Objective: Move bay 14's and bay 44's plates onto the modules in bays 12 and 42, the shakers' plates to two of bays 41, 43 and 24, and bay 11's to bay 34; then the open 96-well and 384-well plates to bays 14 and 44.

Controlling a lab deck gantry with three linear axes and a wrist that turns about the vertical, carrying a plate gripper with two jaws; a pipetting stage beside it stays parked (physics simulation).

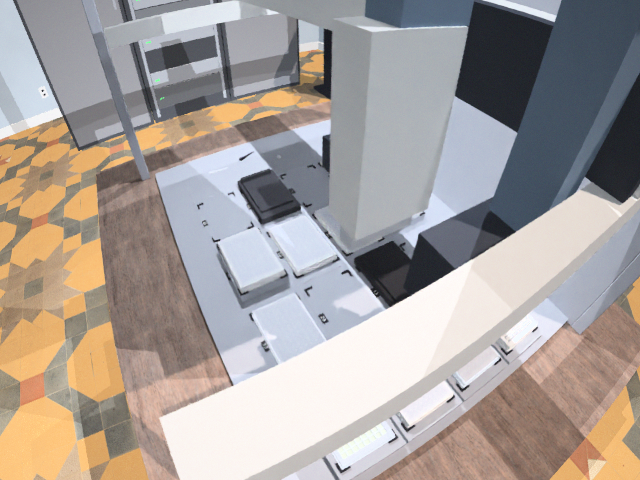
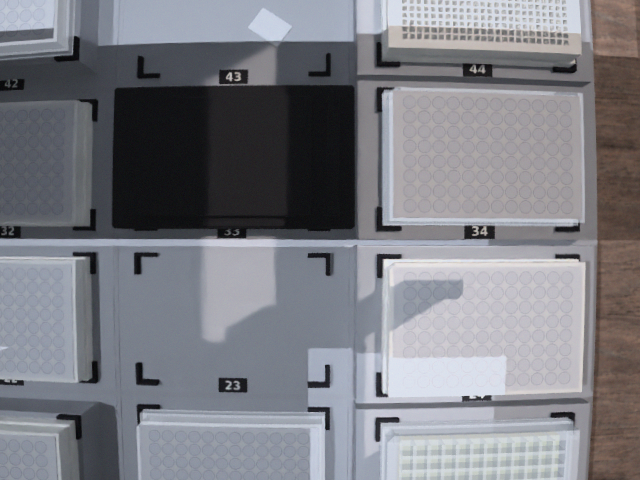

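Seen in the pictures: robot's base, link origin: (image 1: 198,206).
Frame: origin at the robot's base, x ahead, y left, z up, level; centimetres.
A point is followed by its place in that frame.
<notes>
The open 384-well plate (image 2: 483,20) @(x 55.4, y 34.2, z 2.9 cm) (image 1: 518,333) @(x 60.8, y 35.8, z 2.7 cm) stands in bay 44 and the open 96-well plate (image 2: 480,457) @(x 55.5, y 6.6, z 2.4 cm) (image 1: 364,445) @(x 60.8, y 4.1, z 2.8 cm) in bay 14. A covered plate (image 2: 480,155) @(x 55.0, y 25.7, z 2.9 cm) (image 1: 476,367) @(x 60.8, y 25.0, z 2.9 cm) is in bay 34, another plate (image 2: 485,315) @(x 55.3, y 15.9, z 2.9 cm) (image 1: 426,405) @(x 60.9, y 14.6, z 2.9 cm) in bay 24. A plate (image 1: 251,260) @(x 24.2, y 4.2, z 3.3 cm) (image 2: 31,454) @(x 27.1, y 7.0, z 3.3 cm) sits raised on bay 12's module, and one (image 2: 25,18) @(x 26.7, y 34.4, z 3.3 cm) in bay 42. Black shakers (image 2: 232,157) @(x 39.8, y 25.6, z 2.4 cm) (image 1: 385,268) @(x 37.1, y 24.5, z 2.4 cm) (image 1: 268,195) @(x 7.9, y 14.7, z 2.4 cm) in bays 33 and 21 are bare on top. My gripper (image 1: 385,229) is low over the middle of the deck; its housing hides the jaws. Bays 43 and 23 are empty.
Plates stand in bay 13 (image 1: 289,328) @(x 38.9, y 4.3, z 1.4 cm) (image 2: 232,454) @(x 39.5, y 6.3, z 1.4 cm), bay 22 (image 1: 303,244) @(x 23.8, y 14.9, z 1.5 cm) (image 2: 31,317) @(x 25.8, y 15.2, z 1.4 cm) and bay 32 (image 1: 333,227) @(x 22.7, y 22.3, z 1.4 cm) (image 2: 31,160) @(x 25.8, y 25.8, z 1.4 cm). A dark block (image 1: 460,240) of the pipetting stage stands right of the housing. A pale rail (image 1: 361,372) @(x 62.3, y -1.8, z 40.0 cm) crosses the near side.
</notes>
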